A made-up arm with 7 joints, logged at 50 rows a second.
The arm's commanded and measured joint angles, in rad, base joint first. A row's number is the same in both.
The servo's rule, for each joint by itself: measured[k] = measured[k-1] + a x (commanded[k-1-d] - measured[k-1]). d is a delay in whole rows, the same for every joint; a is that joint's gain. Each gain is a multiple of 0.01, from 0.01 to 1. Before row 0 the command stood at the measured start. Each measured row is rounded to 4 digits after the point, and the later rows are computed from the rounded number. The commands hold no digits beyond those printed.
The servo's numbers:
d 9
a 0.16 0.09 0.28 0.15 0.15 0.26 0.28
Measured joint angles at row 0:
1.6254 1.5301 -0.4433 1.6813 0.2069 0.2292 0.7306
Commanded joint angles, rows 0 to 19:
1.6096 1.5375 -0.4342 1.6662 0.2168 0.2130 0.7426
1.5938 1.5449 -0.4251 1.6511 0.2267 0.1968 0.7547
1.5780 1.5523 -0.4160 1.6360 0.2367 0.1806 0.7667
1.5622 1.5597 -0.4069 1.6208 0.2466 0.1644 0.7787
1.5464 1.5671 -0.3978 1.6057 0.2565 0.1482 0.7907
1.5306 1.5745 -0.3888 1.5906 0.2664 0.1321 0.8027
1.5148 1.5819 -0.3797 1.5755 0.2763 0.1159 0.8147
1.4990 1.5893 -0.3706 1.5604 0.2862 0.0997 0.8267
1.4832 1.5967 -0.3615 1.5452 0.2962 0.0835 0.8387
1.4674 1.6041 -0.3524 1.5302 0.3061 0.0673 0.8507
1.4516 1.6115 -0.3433 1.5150 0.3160 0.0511 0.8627
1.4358 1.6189 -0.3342 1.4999 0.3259 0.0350 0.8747
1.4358 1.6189 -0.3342 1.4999 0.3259 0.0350 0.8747
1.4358 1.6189 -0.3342 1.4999 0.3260 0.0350 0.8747
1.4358 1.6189 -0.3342 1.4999 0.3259 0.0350 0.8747
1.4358 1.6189 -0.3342 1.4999 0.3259 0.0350 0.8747
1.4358 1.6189 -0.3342 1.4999 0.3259 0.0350 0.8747
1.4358 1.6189 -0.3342 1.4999 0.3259 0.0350 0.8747
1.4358 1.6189 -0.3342 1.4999 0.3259 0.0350 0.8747
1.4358 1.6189 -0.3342 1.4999 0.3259 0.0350 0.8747
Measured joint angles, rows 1 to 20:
1.6254 1.5301 -0.4433 1.6813 0.2069 0.2292 0.7306
1.6254 1.5301 -0.4433 1.6813 0.2069 0.2292 0.7306
1.6254 1.5301 -0.4433 1.6813 0.2069 0.2292 0.7306
1.6254 1.5301 -0.4433 1.6813 0.2069 0.2292 0.7306
1.6254 1.5301 -0.4433 1.6813 0.2069 0.2292 0.7306
1.6254 1.5301 -0.4433 1.6813 0.2069 0.2292 0.7306
1.6254 1.5301 -0.4433 1.6813 0.2069 0.2292 0.7306
1.6254 1.5301 -0.4433 1.6813 0.2069 0.2292 0.7306
1.6254 1.5301 -0.4433 1.6813 0.2069 0.2292 0.7306
1.6229 1.5308 -0.4408 1.6790 0.2084 0.2250 0.7340
1.6182 1.5321 -0.4364 1.6748 0.2111 0.2177 0.7398
1.6118 1.5339 -0.4307 1.6690 0.2149 0.2081 0.7473
1.6039 1.5362 -0.4240 1.6618 0.2197 0.1967 0.7561
1.5947 1.5390 -0.4167 1.6534 0.2252 0.1841 0.7658
1.5844 1.5422 -0.4089 1.6440 0.2314 0.1706 0.7761
1.5733 1.5458 -0.4007 1.6337 0.2381 0.1564 0.7869
1.5614 1.5497 -0.3923 1.6227 0.2453 0.1417 0.7980
1.5489 1.5539 -0.3837 1.6111 0.2529 0.1266 0.8094
1.5359 1.5584 -0.3749 1.5990 0.2609 0.1112 0.8210
1.5224 1.5632 -0.3661 1.5864 0.2692 0.0956 0.8327

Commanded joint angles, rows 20 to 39:
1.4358 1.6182 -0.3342 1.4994 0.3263 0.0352 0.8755
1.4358 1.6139 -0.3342 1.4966 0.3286 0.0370 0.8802
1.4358 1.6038 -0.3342 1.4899 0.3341 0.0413 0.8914
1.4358 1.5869 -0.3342 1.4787 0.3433 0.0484 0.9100
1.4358 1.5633 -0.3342 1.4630 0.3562 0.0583 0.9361
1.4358 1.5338 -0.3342 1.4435 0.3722 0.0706 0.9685
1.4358 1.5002 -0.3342 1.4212 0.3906 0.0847 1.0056
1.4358 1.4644 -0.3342 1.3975 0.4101 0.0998 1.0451
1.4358 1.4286 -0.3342 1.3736 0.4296 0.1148 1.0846
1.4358 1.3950 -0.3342 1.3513 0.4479 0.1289 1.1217
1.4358 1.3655 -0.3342 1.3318 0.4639 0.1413 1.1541
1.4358 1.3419 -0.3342 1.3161 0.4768 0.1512 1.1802
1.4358 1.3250 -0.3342 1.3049 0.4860 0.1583 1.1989
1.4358 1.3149 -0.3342 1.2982 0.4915 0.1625 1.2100
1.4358 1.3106 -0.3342 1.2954 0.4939 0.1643 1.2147
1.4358 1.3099 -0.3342 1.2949 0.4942 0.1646 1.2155
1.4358 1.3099 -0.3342 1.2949 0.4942 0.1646 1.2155
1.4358 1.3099 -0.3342 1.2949 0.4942 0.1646 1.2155
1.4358 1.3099 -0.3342 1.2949 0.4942 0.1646 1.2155
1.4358 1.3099 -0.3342 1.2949 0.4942 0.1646 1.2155
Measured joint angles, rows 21 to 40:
1.5085 1.5682 -0.3572 1.5734 0.2777 0.0798 0.8445
1.4969 1.5728 -0.3508 1.5624 0.2849 0.0682 0.8530
1.4871 1.5769 -0.3462 1.5530 0.2911 0.0596 0.8591
1.4789 1.5807 -0.3428 1.5450 0.2963 0.0532 0.8635
1.4720 1.5841 -0.3404 1.5382 0.3007 0.0485 0.8666
1.4662 1.5872 -0.3387 1.5325 0.3045 0.0450 0.8689
1.4613 1.5901 -0.3374 1.5276 0.3077 0.0424 0.8705
1.4572 1.5927 -0.3365 1.5234 0.3104 0.0405 0.8717
1.4538 1.5951 -0.3359 1.5199 0.3127 0.0391 0.8725
1.4509 1.5972 -0.3354 1.5168 0.3147 0.0381 0.8733
1.4485 1.5987 -0.3351 1.5138 0.3168 0.0378 0.8752
1.4465 1.5992 -0.3348 1.5102 0.3194 0.0387 0.8797
1.4448 1.5981 -0.3346 1.5055 0.3230 0.0412 0.8882
1.4434 1.5950 -0.3345 1.4991 0.3280 0.0456 0.9016
1.4422 1.5895 -0.3344 1.4908 0.3346 0.0521 0.9203
1.4412 1.5815 -0.3343 1.4804 0.3430 0.0606 0.9442
1.4403 1.5710 -0.3343 1.4680 0.3531 0.0708 0.9725
1.4396 1.5582 -0.3343 1.4538 0.3646 0.0822 1.0039
1.4390 1.5435 -0.3343 1.4384 0.3771 0.0943 1.0369
1.4385 1.5275 -0.3343 1.4224 0.3901 0.1065 1.0697

